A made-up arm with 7 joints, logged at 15 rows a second.
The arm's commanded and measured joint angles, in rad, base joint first. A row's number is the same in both.
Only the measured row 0 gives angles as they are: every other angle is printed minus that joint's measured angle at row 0.
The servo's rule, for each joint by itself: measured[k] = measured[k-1] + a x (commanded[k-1-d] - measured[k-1]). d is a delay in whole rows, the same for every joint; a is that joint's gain. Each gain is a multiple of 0.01, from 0.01 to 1. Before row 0 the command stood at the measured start. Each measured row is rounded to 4 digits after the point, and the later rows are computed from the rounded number. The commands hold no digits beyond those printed.
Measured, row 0:
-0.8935, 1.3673, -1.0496, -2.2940, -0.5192, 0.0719, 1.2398
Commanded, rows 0 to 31:
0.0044, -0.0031, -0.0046, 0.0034, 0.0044, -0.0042, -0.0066
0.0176, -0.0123, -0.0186, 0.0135, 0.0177, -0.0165, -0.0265
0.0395, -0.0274, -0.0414, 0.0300, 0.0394, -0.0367, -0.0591
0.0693, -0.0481, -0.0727, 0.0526, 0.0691, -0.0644, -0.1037
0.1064, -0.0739, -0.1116, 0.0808, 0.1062, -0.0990, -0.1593
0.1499, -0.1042, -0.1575, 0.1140, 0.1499, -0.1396, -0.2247
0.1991, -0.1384, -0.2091, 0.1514, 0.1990, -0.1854, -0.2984
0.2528, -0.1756, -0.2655, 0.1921, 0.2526, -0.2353, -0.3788
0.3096, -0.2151, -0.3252, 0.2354, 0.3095, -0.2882, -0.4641
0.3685, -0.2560, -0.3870, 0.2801, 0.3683, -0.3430, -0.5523
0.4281, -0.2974, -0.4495, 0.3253, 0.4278, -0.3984, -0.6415
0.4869, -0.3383, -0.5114, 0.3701, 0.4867, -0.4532, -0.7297
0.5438, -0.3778, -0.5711, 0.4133, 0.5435, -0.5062, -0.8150
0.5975, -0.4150, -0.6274, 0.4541, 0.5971, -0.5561, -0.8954
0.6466, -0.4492, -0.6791, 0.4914, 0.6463, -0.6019, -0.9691
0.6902, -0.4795, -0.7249, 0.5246, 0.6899, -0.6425, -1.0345
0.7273, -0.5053, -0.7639, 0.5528, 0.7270, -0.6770, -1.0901
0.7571, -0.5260, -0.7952, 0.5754, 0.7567, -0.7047, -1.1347
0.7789, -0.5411, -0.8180, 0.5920, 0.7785, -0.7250, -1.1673
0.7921, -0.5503, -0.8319, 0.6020, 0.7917, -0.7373, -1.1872
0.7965, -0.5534, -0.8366, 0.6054, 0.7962, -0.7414, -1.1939
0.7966, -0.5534, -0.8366, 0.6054, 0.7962, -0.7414, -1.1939
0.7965, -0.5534, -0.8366, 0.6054, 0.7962, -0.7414, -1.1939
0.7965, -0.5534, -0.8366, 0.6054, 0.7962, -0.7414, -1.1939
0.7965, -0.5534, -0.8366, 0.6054, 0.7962, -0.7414, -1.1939
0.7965, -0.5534, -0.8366, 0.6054, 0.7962, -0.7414, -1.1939
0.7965, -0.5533, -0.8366, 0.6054, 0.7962, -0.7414, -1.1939
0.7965, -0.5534, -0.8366, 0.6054, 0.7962, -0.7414, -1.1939
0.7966, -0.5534, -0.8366, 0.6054, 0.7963, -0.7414, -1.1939
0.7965, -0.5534, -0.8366, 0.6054, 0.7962, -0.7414, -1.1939
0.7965, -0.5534, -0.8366, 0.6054, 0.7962, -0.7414, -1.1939
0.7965, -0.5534, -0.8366, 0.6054, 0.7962, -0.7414, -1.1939
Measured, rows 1 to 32:
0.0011, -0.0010, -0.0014, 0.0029, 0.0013, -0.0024, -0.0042
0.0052, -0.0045, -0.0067, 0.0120, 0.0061, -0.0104, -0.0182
0.0138, -0.0116, -0.0175, 0.0275, 0.0158, -0.0254, -0.0440
0.0277, -0.0229, -0.0346, 0.0491, 0.0313, -0.0476, -0.0816
0.0474, -0.0387, -0.0585, 0.0764, 0.0530, -0.0769, -0.1306
0.0730, -0.0590, -0.0892, 0.1087, 0.0811, -0.1126, -0.1899
0.1045, -0.0836, -0.1264, 0.1454, 0.1153, -0.1541, -0.2583
0.1416, -0.1121, -0.1695, 0.1856, 0.1551, -0.2004, -0.3342
0.1836, -0.1440, -0.2178, 0.2284, 0.1999, -0.2504, -0.4160
0.2298, -0.1787, -0.2703, 0.2729, 0.2487, -0.3032, -0.5019
0.2794, -0.2155, -0.3259, 0.3180, 0.3006, -0.3575, -0.5898
0.3313, -0.2536, -0.3834, 0.3628, 0.3546, -0.4120, -0.6779
0.3844, -0.2921, -0.4416, 0.4062, 0.4094, -0.4657, -0.7643
0.4377, -0.3302, -0.4992, 0.4474, 0.4638, -0.5172, -0.8469
0.4899, -0.3671, -0.5550, 0.4852, 0.5167, -0.5655, -0.9239
0.5400, -0.4019, -0.6077, 0.5191, 0.5669, -0.6094, -0.9936
0.5868, -0.4340, -0.6561, 0.5481, 0.6133, -0.6479, -1.0544
0.6294, -0.4625, -0.6992, 0.5716, 0.6549, -0.6803, -1.1050
0.6668, -0.4869, -0.7360, 0.5891, 0.6907, -0.7058, -1.1442
0.6981, -0.5066, -0.7657, 0.6002, 0.7200, -0.7238, -1.1713
0.7227, -0.5211, -0.7877, 0.6047, 0.7421, -0.7338, -1.1855
0.7412, -0.5311, -0.8029, 0.6053, 0.7578, -0.7381, -1.1908
0.7550, -0.5380, -0.8133, 0.6054, 0.7689, -0.7400, -1.1928
0.7654, -0.5428, -0.8205, 0.6054, 0.7768, -0.7408, -1.1935
0.7732, -0.5461, -0.8255, 0.6054, 0.7824, -0.7411, -1.1938
0.7790, -0.5484, -0.8289, 0.6054, 0.7864, -0.7413, -1.1939
0.7834, -0.5499, -0.8313, 0.6054, 0.7892, -0.7414, -1.1939
0.7867, -0.5510, -0.8329, 0.6054, 0.7912, -0.7414, -1.1939
0.7892, -0.5517, -0.8340, 0.6054, 0.7927, -0.7414, -1.1939
0.7910, -0.5522, -0.8348, 0.6054, 0.7937, -0.7414, -1.1939
0.7924, -0.5526, -0.8354, 0.6054, 0.7944, -0.7414, -1.1939
0.7934, -0.5528, -0.8358, 0.6054, 0.7949, -0.7414, -1.1939
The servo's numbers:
d 0
a 0.25 0.31 0.31 0.86 0.29 0.57 0.63

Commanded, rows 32 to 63:
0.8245, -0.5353, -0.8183, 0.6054, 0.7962, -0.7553, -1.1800
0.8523, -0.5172, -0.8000, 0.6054, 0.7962, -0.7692, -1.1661
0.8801, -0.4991, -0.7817, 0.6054, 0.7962, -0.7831, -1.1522
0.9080, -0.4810, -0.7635, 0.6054, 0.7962, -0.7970, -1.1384
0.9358, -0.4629, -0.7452, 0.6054, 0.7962, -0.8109, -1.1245
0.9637, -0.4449, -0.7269, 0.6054, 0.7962, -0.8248, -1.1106
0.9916, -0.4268, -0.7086, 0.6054, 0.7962, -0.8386, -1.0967
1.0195, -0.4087, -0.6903, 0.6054, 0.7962, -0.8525, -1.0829
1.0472, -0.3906, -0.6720, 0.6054, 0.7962, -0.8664, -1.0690
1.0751, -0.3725, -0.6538, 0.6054, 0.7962, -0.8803, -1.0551
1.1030, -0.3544, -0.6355, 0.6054, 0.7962, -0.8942, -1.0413
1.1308, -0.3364, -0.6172, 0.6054, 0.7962, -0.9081, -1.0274
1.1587, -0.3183, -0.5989, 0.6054, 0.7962, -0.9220, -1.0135
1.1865, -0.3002, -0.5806, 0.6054, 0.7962, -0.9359, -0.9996
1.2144, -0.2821, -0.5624, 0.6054, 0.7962, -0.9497, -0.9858
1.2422, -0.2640, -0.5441, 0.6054, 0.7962, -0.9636, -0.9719
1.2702, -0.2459, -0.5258, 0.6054, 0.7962, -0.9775, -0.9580
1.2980, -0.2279, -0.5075, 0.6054, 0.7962, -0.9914, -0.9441
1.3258, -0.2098, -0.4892, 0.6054, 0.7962, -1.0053, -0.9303
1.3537, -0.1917, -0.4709, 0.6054, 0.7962, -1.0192, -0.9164
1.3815, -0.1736, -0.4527, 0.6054, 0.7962, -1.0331, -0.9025
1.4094, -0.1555, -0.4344, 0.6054, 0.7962, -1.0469, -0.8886
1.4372, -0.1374, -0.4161, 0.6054, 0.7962, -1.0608, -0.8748
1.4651, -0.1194, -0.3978, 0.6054, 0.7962, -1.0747, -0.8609
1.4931, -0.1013, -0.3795, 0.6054, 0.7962, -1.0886, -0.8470
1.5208, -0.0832, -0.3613, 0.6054, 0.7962, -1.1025, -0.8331
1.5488, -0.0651, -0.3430, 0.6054, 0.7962, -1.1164, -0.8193
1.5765, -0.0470, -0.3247, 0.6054, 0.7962, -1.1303, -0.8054
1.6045, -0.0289, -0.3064, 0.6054, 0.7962, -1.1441, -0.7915
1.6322, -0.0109, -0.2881, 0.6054, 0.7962, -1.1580, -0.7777
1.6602, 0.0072, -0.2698, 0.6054, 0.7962, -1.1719, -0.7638
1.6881, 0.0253, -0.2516, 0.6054, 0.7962, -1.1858, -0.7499
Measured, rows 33 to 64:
0.8012, -0.5474, -0.8304, 0.6054, 0.7953, -0.7493, -1.1851
0.8140, -0.5380, -0.8210, 0.6054, 0.7956, -0.7606, -1.1731
0.8305, -0.5259, -0.8088, 0.6054, 0.7958, -0.7734, -1.1599
0.8499, -0.5120, -0.7948, 0.6054, 0.7959, -0.7869, -1.1464
0.8714, -0.4968, -0.7794, 0.6054, 0.7960, -0.8006, -1.1326
0.8945, -0.4807, -0.7631, 0.6054, 0.7961, -0.8144, -1.1187
0.9188, -0.4640, -0.7462, 0.6054, 0.7961, -0.8282, -1.1048
0.9440, -0.4469, -0.7289, 0.6054, 0.7961, -0.8421, -1.0910
0.9698, -0.4294, -0.7113, 0.6054, 0.7961, -0.8560, -1.0771
0.9961, -0.4118, -0.6935, 0.6054, 0.7961, -0.8699, -1.0632
1.0228, -0.3940, -0.6755, 0.6054, 0.7961, -0.8838, -1.0494
1.0498, -0.3761, -0.6574, 0.6054, 0.7961, -0.8977, -1.0355
1.0770, -0.3582, -0.6393, 0.6054, 0.7961, -0.9116, -1.0216
1.1044, -0.3402, -0.6211, 0.6054, 0.7961, -0.9255, -1.0077
1.1319, -0.3222, -0.6029, 0.6054, 0.7961, -0.9393, -0.9939
1.1595, -0.3042, -0.5847, 0.6054, 0.7961, -0.9532, -0.9800
1.1872, -0.2861, -0.5664, 0.6054, 0.7961, -0.9671, -0.9661
1.2149, -0.2681, -0.5481, 0.6054, 0.7961, -0.9810, -0.9522
1.2426, -0.2500, -0.5298, 0.6054, 0.7961, -0.9949, -0.9384
1.2704, -0.2319, -0.5115, 0.6054, 0.7961, -1.0088, -0.9245
1.2982, -0.2138, -0.4933, 0.6054, 0.7961, -1.0227, -0.9106
1.3260, -0.1957, -0.4750, 0.6054, 0.7961, -1.0365, -0.8967
1.3538, -0.1776, -0.4567, 0.6054, 0.7961, -1.0504, -0.8829
1.3816, -0.1596, -0.4384, 0.6054, 0.7961, -1.0643, -0.8690
1.4095, -0.1415, -0.4201, 0.6054, 0.7961, -1.0782, -0.8551
1.4373, -0.1234, -0.4019, 0.6054, 0.7961, -1.0921, -0.8412
1.4652, -0.1053, -0.3836, 0.6054, 0.7961, -1.1060, -0.8274
1.4930, -0.0872, -0.3653, 0.6054, 0.7961, -1.1199, -0.8135
1.5209, -0.0691, -0.3470, 0.6054, 0.7961, -1.1337, -0.7996
1.5487, -0.0511, -0.3287, 0.6054, 0.7961, -1.1476, -0.7858
1.5766, -0.0330, -0.3104, 0.6054, 0.7961, -1.1615, -0.7719
1.6045, -0.0149, -0.2922, 0.6054, 0.7961, -1.1754, -0.7580

